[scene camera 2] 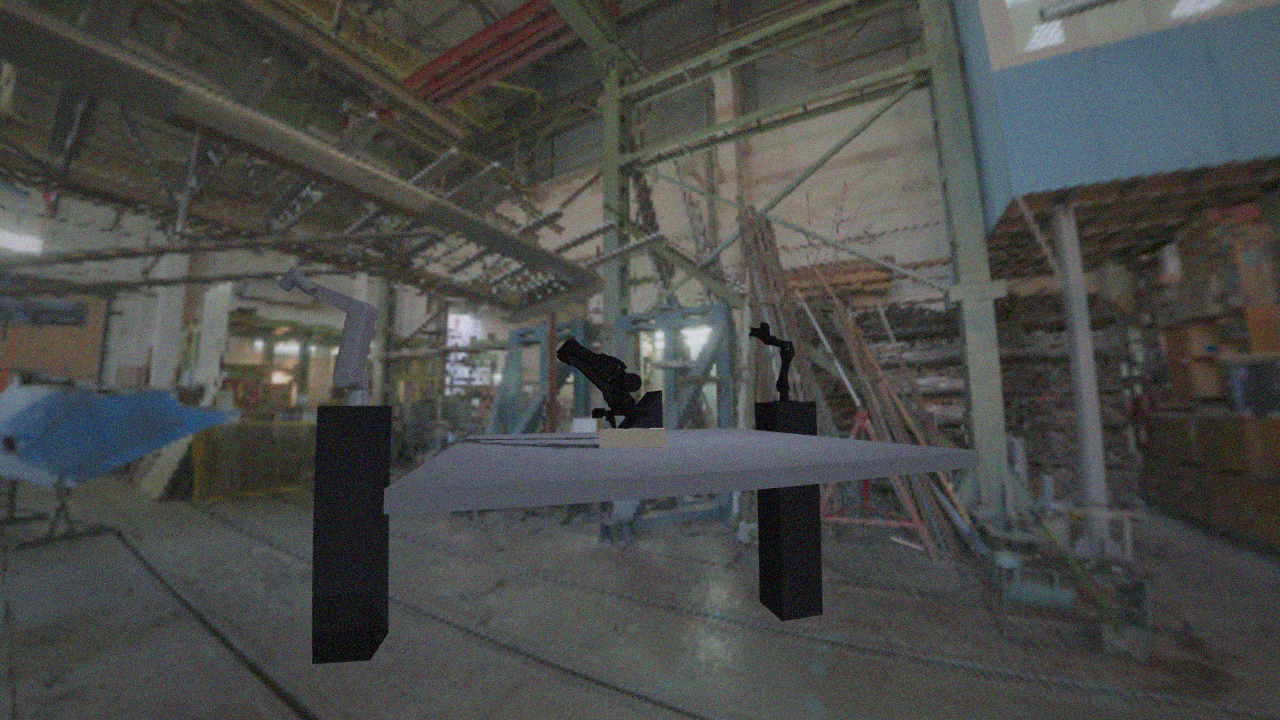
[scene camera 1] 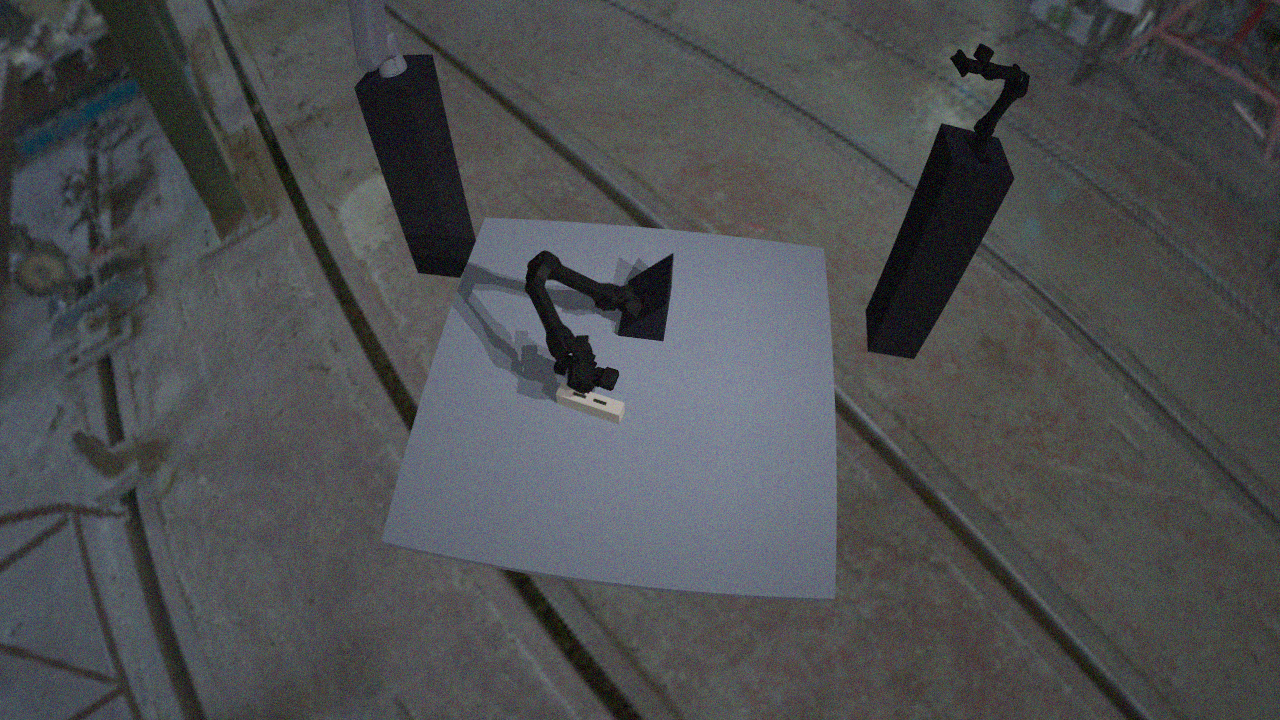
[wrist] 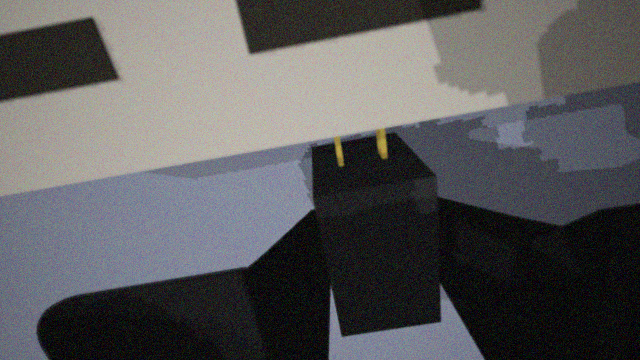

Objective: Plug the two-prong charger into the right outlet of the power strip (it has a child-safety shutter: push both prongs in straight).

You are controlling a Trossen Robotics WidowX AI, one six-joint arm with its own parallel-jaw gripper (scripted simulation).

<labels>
my gripper: holds a black two-prong charger (wrist: 376, 201)
</labels>
